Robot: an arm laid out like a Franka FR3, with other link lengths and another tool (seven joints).
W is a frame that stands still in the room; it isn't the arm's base.
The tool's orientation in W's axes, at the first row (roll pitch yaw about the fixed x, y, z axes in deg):
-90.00, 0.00, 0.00
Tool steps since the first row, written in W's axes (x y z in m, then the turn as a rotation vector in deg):
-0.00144, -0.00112, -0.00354, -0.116, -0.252, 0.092
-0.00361, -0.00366, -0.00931, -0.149, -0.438, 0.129
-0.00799, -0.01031, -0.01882, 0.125, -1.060, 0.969
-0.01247, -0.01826, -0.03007, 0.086, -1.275, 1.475
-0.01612, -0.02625, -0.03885, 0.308, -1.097, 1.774
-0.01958, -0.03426, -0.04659, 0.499, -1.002, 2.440
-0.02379, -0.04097, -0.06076, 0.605, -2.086, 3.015
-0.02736, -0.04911, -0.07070, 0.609, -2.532, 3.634
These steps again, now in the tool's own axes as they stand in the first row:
-0.00144, 0.00354, -0.00112, -0.116, -0.092, -0.252
-0.00361, 0.00931, -0.00366, -0.149, -0.129, -0.438
-0.00799, 0.01882, -0.01031, 0.125, -0.969, -1.060
-0.01247, 0.03007, -0.01826, 0.086, -1.475, -1.275
-0.01612, 0.03885, -0.02625, 0.308, -1.774, -1.097
-0.01958, 0.04659, -0.03426, 0.499, -2.440, -1.002
-0.02379, 0.06076, -0.04097, 0.605, -3.015, -2.086
-0.02736, 0.07070, -0.04911, 0.609, -3.634, -2.532

